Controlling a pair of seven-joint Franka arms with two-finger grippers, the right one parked.
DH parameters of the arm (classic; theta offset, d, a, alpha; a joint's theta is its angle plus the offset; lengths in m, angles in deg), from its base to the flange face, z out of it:
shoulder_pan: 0 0.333 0 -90
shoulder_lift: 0 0 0 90
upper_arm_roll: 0 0.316 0.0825 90
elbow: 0 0 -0.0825 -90
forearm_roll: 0 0.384 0 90
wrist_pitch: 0 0 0.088 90
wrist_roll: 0 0.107 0 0
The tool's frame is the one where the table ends.
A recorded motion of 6 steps. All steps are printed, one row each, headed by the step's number.
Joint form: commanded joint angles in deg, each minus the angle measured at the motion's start. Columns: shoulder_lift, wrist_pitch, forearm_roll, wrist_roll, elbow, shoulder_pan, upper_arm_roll.
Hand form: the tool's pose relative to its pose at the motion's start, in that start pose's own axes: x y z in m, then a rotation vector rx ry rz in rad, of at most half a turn. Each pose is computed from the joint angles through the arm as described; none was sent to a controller.
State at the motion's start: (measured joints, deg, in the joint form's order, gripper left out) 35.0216 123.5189 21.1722 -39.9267 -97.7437 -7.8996 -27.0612
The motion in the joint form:
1: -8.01 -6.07 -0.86 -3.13 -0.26 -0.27 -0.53
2: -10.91 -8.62 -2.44 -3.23 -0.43 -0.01 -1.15
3: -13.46 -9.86 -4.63 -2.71 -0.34 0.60 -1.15
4: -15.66 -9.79 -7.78 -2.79 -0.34 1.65 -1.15
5: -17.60 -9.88 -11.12 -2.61 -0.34 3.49 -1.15
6: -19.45 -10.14 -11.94 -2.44 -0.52 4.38 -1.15
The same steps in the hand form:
1: -0.0131 -0.0051 -0.0750 0.0442 0.0476 -0.0609
2: -0.0221 -0.0064 -0.1010 0.0462 0.0459 -0.0746
3: -0.0248 -0.0141 -0.1255 0.0278 0.0513 -0.0966
4: -0.0249 -0.0234 -0.1473 -0.0170 0.0572 -0.1402
5: -0.0218 -0.0403 -0.1657 -0.0628 0.0547 -0.1924
6: -0.0232 -0.0499 -0.1817 -0.0723 0.0721 -0.2108

